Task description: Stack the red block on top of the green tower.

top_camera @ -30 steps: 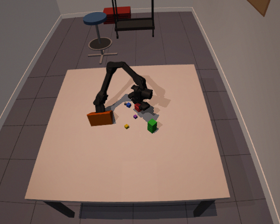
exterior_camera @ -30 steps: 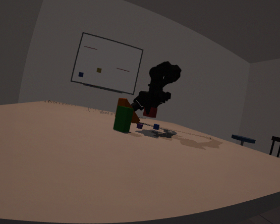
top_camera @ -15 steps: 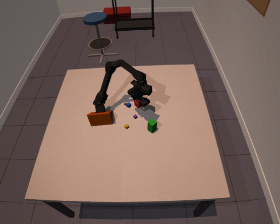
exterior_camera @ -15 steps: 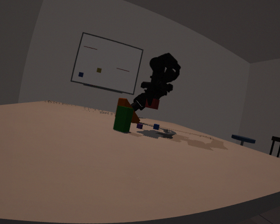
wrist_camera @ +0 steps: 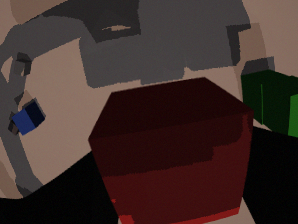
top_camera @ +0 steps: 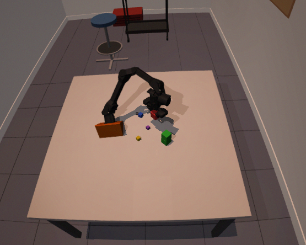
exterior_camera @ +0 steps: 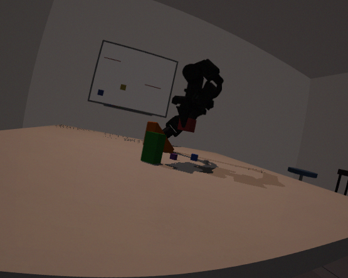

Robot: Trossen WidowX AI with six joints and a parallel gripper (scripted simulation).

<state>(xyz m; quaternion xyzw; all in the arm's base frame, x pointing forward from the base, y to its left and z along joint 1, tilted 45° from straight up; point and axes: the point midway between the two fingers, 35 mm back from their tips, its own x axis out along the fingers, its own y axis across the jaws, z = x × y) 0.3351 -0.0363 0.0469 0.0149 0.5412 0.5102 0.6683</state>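
Now: the purple block 60 mm behind my gripper tip, 10 mm to the right of it and 120 mm below it. Round my gripper tip: red block: 10 mm above; then blue block: 120 mm behind, 110 mm to the left, 120 mm below; then yellow block: 120 mm behind, 100 mm to the right, 120 mm below.
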